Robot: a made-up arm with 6 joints.
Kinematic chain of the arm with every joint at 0, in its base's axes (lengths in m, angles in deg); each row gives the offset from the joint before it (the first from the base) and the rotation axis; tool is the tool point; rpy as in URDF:
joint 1: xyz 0 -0.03 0.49 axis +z
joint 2: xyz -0.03 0 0 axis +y
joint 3: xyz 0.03 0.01 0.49 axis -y
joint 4: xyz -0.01 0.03 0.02 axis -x
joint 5: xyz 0.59 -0.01 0 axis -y
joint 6: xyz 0.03 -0.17 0 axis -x
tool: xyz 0.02 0 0 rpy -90 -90 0
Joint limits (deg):
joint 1: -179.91..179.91
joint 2: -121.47..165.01
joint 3: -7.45..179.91
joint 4: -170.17..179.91
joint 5: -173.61..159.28
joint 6: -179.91..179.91
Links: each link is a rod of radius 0.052 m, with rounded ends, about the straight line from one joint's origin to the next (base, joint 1, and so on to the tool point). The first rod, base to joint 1, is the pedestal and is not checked.
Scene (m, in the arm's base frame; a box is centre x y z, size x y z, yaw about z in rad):
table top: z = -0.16
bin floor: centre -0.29 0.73 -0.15 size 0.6 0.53 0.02 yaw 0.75
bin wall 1: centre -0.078 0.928 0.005 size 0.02 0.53 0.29 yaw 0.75
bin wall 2: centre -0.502 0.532 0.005 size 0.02 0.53 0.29 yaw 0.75
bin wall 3: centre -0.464 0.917 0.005 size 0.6 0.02 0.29 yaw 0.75
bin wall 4: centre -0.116 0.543 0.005 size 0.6 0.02 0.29 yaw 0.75
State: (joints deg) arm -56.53 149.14 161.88 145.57 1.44 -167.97
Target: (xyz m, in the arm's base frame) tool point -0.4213 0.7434 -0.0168
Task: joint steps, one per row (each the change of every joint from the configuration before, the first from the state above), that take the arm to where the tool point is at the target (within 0.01 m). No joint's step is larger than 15 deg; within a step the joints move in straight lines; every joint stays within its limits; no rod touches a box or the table.
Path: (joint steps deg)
1: 14.60 -8.82 -13.58 3.12 2.55 0.00
2: 14.61 -8.83 -13.58 3.12 2.56 0.00
3: 14.60 -8.82 -13.58 3.13 2.55 0.00
4: 14.60 -8.82 -13.58 3.12 2.56 0.00
5: 14.61 -8.83 -13.58 3.12 2.55 0.00
6: 14.60 -8.82 -13.58 3.12 2.56 0.00
7: 14.61 -8.82 -13.58 3.12 2.55 0.00
8: 14.60 -8.82 -13.58 3.12 2.56 0.00
9: 14.60 -8.83 -13.58 3.13 2.55 0.00
10: 14.61 -8.82 -13.58 3.12 2.56 0.00
11: 14.60 -8.82 -13.57 3.12 2.55 0.00
12: 0.00 12.22 8.37 0.00 -1.73 0.00
13: 0.00 12.23 8.38 0.00 -1.74 0.00
14: 0.00 12.23 8.37 0.00 -1.74 0.00

